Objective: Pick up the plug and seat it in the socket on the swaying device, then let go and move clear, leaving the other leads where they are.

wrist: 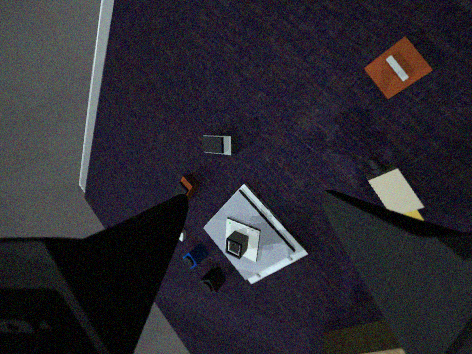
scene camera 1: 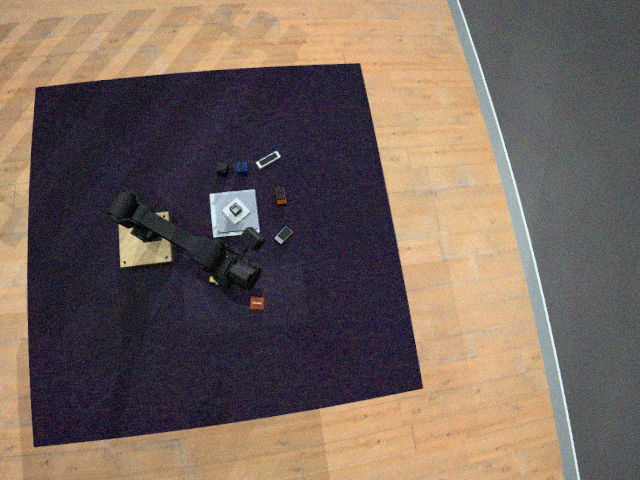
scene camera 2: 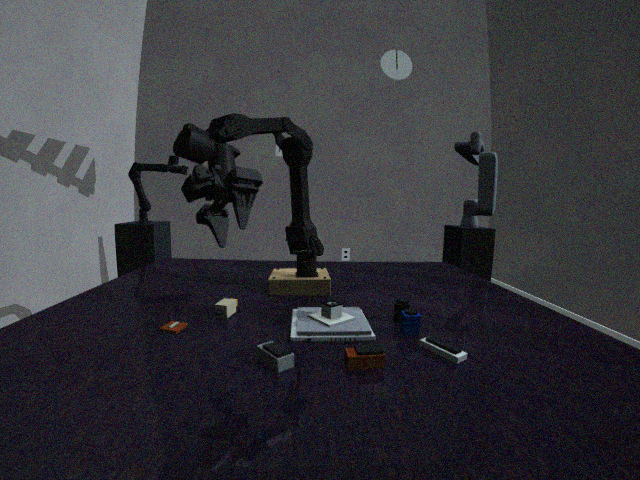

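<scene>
The plug, a cream block with a yellow end (scene camera 1: 213, 280) (scene camera 2: 226, 306) (wrist: 396, 190), lies on the dark mat. In scene camera 1 the arm covers most of it. The device is a pale grey plate (scene camera 1: 249, 198) (scene camera 2: 305, 324) (wrist: 265, 225) on a white base. A small black-rimmed square socket (scene camera 1: 235, 209) (scene camera 2: 331, 310) (wrist: 236, 245) stands on a white diamond-shaped pad on it. My gripper (scene camera 2: 232, 236) (wrist: 254, 198) is open and empty, high above the mat. In the wrist view the plug shows right of the gap, partly behind the right finger.
An orange square (scene camera 1: 256, 303) (scene camera 2: 174, 326) (wrist: 381, 70) lies near the plug. A grey block (scene camera 1: 283, 235) (scene camera 2: 276, 356) (wrist: 217, 145), an orange block (scene camera 1: 280, 196) (scene camera 2: 364, 358), a white bar (scene camera 1: 268, 159) (scene camera 2: 443, 349), a blue block (scene camera 1: 241, 166) (scene camera 2: 410, 322) and a black block (scene camera 1: 222, 168) (wrist: 213, 279) lie around the device.
</scene>
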